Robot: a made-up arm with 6 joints.
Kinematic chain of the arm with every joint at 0, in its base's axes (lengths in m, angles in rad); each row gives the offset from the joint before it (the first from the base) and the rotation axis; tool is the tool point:
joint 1: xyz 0 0 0.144 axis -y
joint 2: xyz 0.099 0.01 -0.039 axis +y
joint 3: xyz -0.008 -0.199 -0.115 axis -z
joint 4: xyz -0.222 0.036 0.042 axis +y
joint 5: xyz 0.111 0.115 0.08 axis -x
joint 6: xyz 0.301 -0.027 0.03 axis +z
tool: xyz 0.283 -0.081 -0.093
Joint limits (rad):
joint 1: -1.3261..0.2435
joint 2: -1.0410..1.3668
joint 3: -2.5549..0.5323
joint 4: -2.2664..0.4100
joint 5: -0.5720..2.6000
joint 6: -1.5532..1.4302
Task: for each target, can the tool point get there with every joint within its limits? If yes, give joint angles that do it. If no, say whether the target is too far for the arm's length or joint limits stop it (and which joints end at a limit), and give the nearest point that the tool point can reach.
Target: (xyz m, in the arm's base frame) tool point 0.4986 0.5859 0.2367
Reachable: no: joint limits stop it (at a limit: joint 2, joint 3, joint 4, joint 5) | nearest point 0.4923 0.5285 0.2355 | short by 0.058 m
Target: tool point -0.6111 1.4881 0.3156
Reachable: no: too far | nearest point -0.4642 0.5285 0.2743 | short by 0.972 m
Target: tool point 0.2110 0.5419 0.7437
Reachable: no: joint limits stop it (at a limit: joint 2, joint 3, joint 4, joint 5) | nearest point 0.2007 0.4920 0.7144 | short by 0.059 m
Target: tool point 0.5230 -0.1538 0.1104
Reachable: yes | joints -0.3463 0.3143 -0.1134 -0.5955 -0.1330 -0.2043
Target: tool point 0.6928 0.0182 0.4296
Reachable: yes | joints -0.5376 1.1095 0.0874 -1.3925 1.9192 -0.4877
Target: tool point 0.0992 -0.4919 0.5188
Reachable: yes | joints -0.9819 -0.3547 -0.5735 -1.8412 -0.1245 -0.9193
